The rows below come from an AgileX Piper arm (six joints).
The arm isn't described. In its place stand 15 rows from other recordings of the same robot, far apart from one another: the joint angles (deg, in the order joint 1, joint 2, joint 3, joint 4, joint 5, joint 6), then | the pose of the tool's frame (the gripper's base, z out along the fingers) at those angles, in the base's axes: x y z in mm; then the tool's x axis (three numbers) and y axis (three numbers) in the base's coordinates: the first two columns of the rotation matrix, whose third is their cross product.
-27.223 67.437 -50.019 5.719 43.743 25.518 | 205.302 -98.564 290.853 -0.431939 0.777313 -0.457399 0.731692 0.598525 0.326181
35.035 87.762 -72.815 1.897 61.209 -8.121 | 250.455 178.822 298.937 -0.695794 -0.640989 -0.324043 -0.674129 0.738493 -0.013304
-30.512 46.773 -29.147 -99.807 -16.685 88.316 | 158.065 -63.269 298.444 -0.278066 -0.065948 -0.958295 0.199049 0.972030 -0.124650
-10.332 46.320 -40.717 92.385 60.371 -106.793 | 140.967 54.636 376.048 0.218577 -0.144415 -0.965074 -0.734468 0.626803 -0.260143
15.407 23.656 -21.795 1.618 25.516 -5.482 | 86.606 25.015 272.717 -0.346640 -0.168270 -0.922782 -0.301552 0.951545 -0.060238
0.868 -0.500 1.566 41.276 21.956 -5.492 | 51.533 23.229 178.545 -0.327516 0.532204 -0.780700 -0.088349 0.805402 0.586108
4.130 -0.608 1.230 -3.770 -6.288 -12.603 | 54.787 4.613 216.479 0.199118 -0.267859 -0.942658 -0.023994 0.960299 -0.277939
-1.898 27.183 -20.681 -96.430 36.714 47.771 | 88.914 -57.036 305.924 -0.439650 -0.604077 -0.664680 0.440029 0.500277 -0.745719
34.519 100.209 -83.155 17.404 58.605 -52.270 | 290.656 228.103 280.817 -0.140325 -0.896747 -0.419706 -0.980876 0.183653 -0.064448
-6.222 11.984 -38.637 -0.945 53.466 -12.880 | 17.932 -3.168 335.890 -0.387304 -0.191603 -0.901823 0.031426 0.974854 -0.220616
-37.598 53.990 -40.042 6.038 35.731 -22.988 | 146.875 -106.045 293.144 -0.706438 0.153028 -0.691033 0.373468 0.909955 -0.180285
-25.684 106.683 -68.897 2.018 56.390 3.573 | 309.450 -145.860 174.164 -0.862691 0.505585 -0.012158 0.505069 0.862543 0.030420
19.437 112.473 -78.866 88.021 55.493 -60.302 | 369.528 209.874 241.463 -0.817735 -0.022925 -0.575138 -0.546037 0.346981 0.762527
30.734 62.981 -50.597 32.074 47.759 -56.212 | 163.024 138.547 317.204 -0.176284 -0.693170 -0.698884 -0.936610 0.336527 -0.097528
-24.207 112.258 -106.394 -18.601 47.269 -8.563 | 405.833 -205.825 323.637 -0.816165 -0.022469 -0.577382 0.265647 0.872790 -0.409474
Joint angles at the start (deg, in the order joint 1, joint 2, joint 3, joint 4, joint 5, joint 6):
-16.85, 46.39, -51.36, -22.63, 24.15, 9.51
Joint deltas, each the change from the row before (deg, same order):
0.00, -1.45, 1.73, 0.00, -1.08, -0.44
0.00, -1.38, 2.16, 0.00, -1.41, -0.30
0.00, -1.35, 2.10, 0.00, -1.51, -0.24
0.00, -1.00, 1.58, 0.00, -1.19, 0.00
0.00, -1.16, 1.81, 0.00, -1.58, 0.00
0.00, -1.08, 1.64, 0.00, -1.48, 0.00
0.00, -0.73, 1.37, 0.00, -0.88, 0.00
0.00, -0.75, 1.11, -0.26, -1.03, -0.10
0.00, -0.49, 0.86, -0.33, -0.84, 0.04
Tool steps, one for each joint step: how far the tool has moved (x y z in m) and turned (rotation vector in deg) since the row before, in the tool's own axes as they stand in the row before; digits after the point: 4 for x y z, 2 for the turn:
0.0053, 0.0010, -0.0041, -0.23, -0.79, -0.48
0.0072, 0.0019, -0.0029, -0.38, -0.64, -0.41
0.0069, 0.0020, -0.0029, -0.39, -0.77, -0.34
0.0051, 0.0016, -0.0021, -0.31, -0.62, -0.07
0.0056, 0.0019, -0.0025, -0.38, -0.93, -0.08
0.0050, 0.0018, -0.0024, -0.35, -0.92, -0.06
0.0050, 0.0016, -0.0013, -0.28, -0.25, -0.07
0.0033, 0.0011, -0.0018, -0.17, -0.68, -0.39
0.0026, 0.0010, -0.0010, -0.14, -0.48, -0.31

